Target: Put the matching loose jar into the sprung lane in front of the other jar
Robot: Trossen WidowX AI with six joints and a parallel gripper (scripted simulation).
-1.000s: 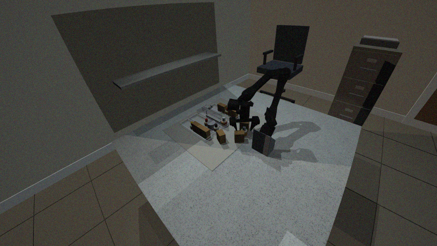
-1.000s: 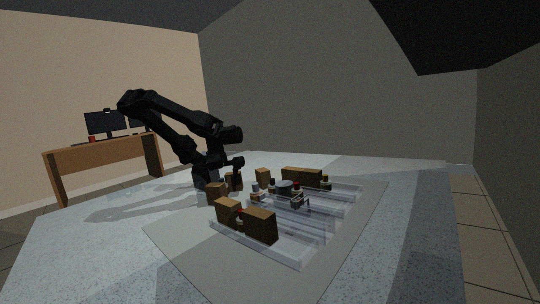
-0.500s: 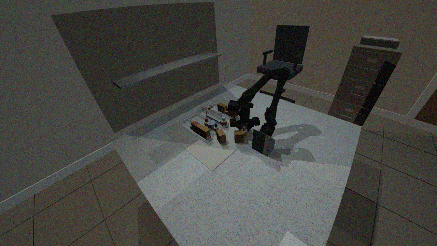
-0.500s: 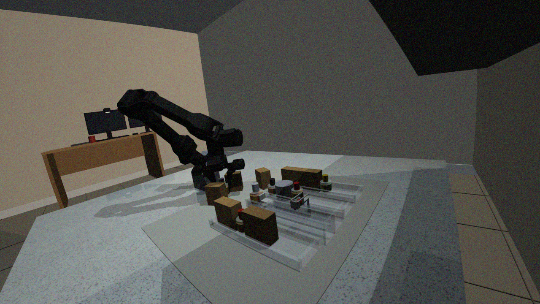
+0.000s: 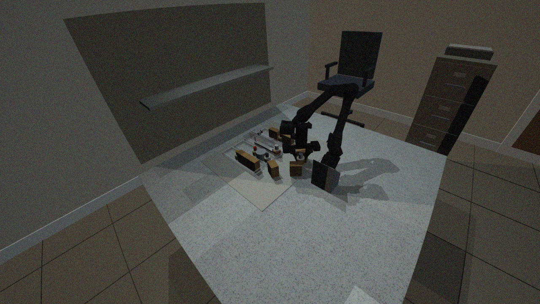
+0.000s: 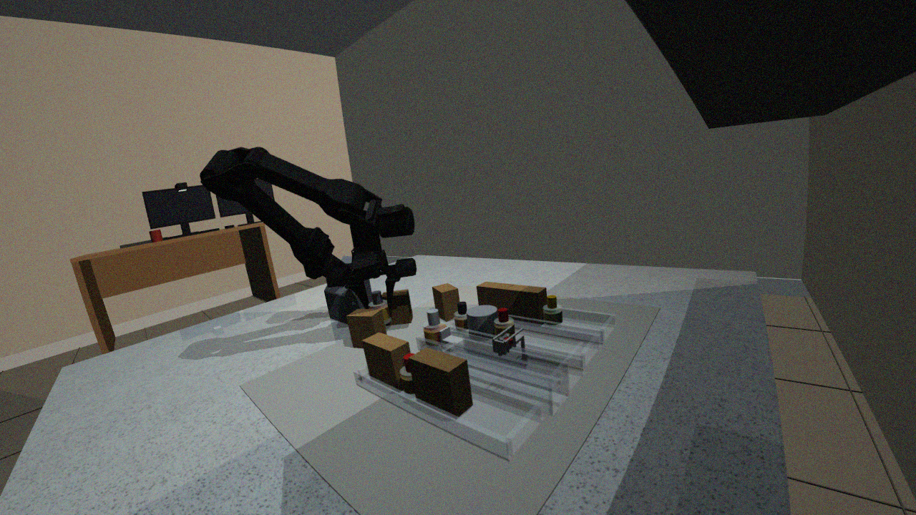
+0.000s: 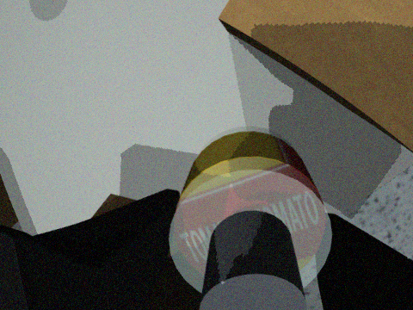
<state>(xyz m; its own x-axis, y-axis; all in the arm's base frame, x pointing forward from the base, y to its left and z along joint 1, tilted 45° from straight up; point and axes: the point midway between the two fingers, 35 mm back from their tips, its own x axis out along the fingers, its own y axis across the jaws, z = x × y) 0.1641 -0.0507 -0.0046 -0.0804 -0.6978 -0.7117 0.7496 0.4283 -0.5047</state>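
Now: gripper tip 220 mm short of the wide grey can, 70 mm to the right of it and 20 mm above it. The rest, counted from my gripper tip: clear-walled lane: 320 mm ahead, 40 mm to the right, 30 mm below.
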